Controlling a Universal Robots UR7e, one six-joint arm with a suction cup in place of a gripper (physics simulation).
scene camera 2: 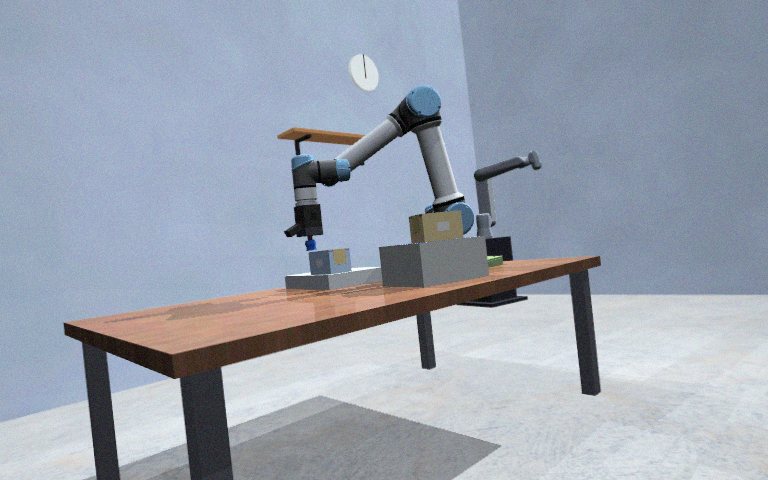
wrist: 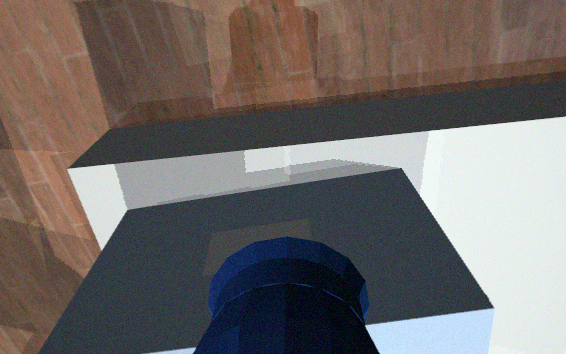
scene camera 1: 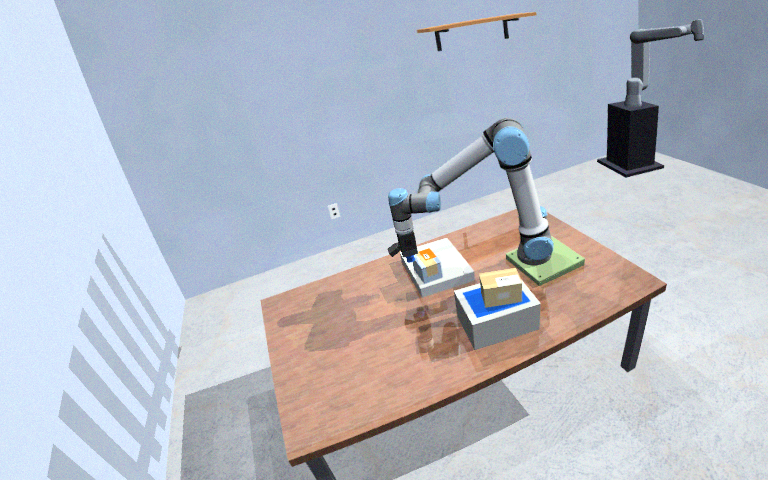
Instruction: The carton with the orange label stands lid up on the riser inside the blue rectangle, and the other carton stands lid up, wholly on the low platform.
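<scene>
The light blue carton with the orange label stands on the low white platform, near its left end, label on top. The tan carton stands on the grey riser, partly over the blue rectangle, with a white label on top. My blue suction cup points down at the upper edge of the blue carton's shaded side. It looks free; the wrist view does not show its rim sealed to the carton.
The riser stands nearer the table's front edge than the platform. The green base plate carries my arm at the right. The wooden table bears everything. A shelf and a second arm on a black pedestal are farther back.
</scene>
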